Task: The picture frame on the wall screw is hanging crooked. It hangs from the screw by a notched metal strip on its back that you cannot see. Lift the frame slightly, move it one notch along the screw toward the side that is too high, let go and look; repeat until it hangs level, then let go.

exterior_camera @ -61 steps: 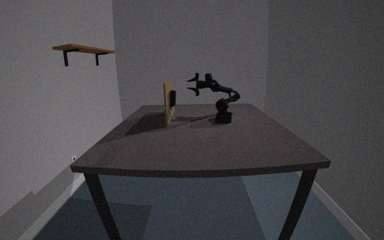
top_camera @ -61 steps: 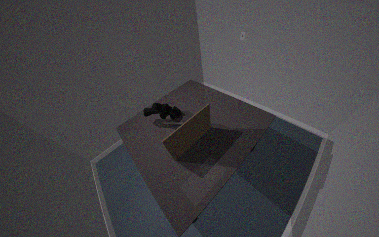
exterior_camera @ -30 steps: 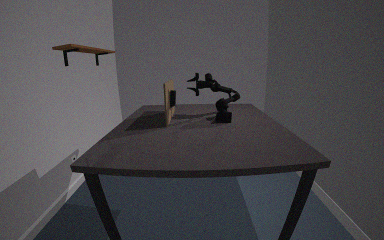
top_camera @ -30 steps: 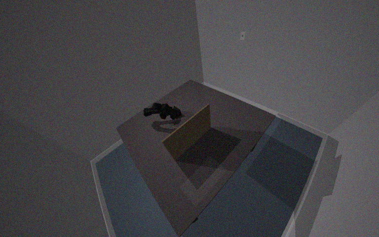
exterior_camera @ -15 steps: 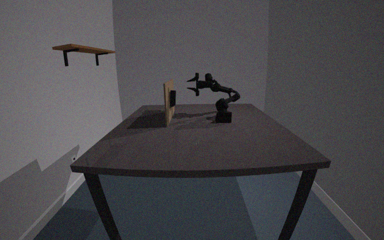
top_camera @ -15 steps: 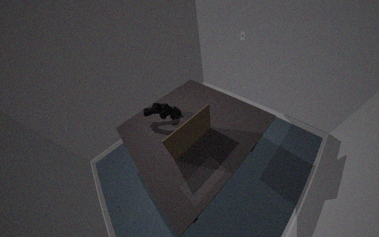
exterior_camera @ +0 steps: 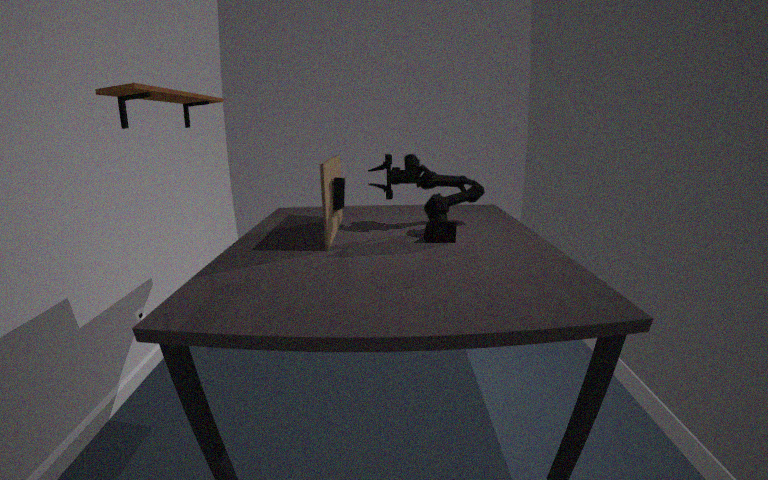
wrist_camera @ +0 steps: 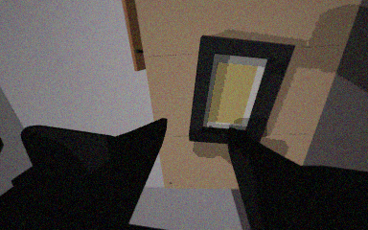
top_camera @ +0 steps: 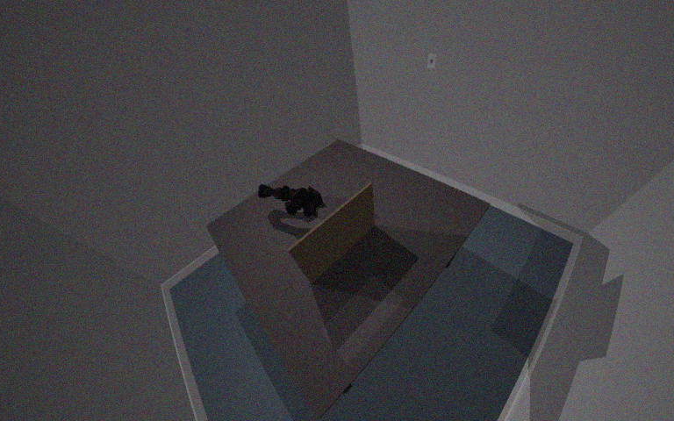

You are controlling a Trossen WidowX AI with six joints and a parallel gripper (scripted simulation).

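Now: the picture frame 130 mm ahead of my gripper tip, 10 mm to the left of it and 60 mm below it. From my gripper tip the other things lie so: tan wall board: 140 mm ahead, 10 mm to the left, 70 mm below.
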